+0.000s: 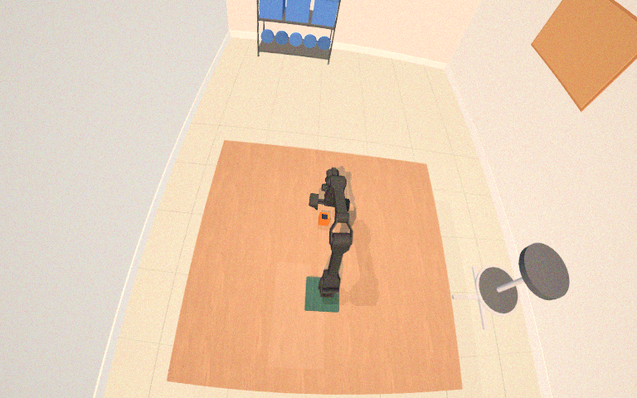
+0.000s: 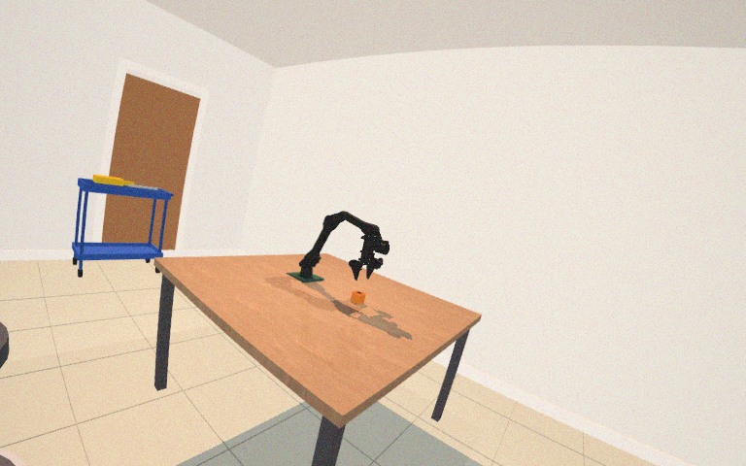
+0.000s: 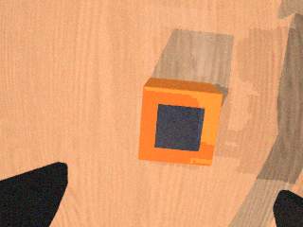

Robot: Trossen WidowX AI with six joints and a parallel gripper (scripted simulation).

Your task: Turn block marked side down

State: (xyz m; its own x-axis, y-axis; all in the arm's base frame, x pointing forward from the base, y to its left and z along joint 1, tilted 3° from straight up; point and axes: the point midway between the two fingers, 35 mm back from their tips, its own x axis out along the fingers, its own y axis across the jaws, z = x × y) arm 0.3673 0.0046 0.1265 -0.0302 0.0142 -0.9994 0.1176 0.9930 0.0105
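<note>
My gripper tip is now 8 cm above the block.
</note>
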